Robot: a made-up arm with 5 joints.
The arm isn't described. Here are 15 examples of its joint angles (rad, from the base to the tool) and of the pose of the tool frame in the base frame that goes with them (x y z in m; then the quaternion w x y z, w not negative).
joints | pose
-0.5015 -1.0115 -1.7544 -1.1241 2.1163 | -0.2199 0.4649 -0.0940 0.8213 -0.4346 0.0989 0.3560
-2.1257 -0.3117 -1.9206 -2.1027 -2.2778 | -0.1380 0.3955 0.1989 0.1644 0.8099 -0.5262 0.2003
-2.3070 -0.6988 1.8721 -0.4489 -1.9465 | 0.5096 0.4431 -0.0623 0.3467 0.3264 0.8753 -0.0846
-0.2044 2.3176 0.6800 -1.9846 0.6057 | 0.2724 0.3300 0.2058 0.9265 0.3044 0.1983 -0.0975
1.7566 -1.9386 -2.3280 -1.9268 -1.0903 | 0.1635 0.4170 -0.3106 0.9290 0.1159 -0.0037 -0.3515
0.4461 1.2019 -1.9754 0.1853 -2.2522 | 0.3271 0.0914 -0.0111 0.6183 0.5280 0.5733 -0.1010
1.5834 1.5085 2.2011 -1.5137 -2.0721 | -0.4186 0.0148 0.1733 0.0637 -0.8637 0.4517 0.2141
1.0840 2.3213 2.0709 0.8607 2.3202 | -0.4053 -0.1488 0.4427 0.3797 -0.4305 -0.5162 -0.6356
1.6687 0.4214 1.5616 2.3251 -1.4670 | -0.3598 0.4505 0.0107 0.4088 -0.5002 -0.1382 -0.7507
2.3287 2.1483 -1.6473 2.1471 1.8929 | 0.0174 -0.1723 0.2285 0.5205 -0.4887 0.6362 -0.2925
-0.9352 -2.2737 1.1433 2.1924 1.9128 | 0.0222 -0.1983 0.4448 0.4520 -0.3927 0.7826 -0.1702
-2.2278 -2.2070 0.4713 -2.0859 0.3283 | 0.1045 -0.2023 0.1117 0.3759 -0.6551 0.4396 -0.4861
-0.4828 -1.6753 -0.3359 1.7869 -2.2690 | -0.3980 -0.0546 0.2767 0.6380 -0.0220 -0.7501 -0.1725
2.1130 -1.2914 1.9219 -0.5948 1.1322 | -0.3131 0.2399 -0.4713 0.6596 -0.4485 0.5213 -0.3034
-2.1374 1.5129 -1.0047 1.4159 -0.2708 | -0.2775 0.2139 0.0942 0.4419 -0.8219 -0.2114 -0.2907
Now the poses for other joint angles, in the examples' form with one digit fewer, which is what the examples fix.
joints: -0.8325 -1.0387 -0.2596 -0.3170 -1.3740
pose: -0.394 0.067 0.442 0.712 0.576 -0.323 0.239
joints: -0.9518 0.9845 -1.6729 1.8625 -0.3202
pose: -0.011 0.174 -0.159 0.302 -0.140 -0.608 -0.721
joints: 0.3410 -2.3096 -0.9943 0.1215 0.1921
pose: -0.202 -0.020 -0.279 0.390 0.226 -0.195 0.871
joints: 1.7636 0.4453 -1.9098 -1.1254 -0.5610
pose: 0.144 0.306 0.369 0.313 0.585 0.729 0.168
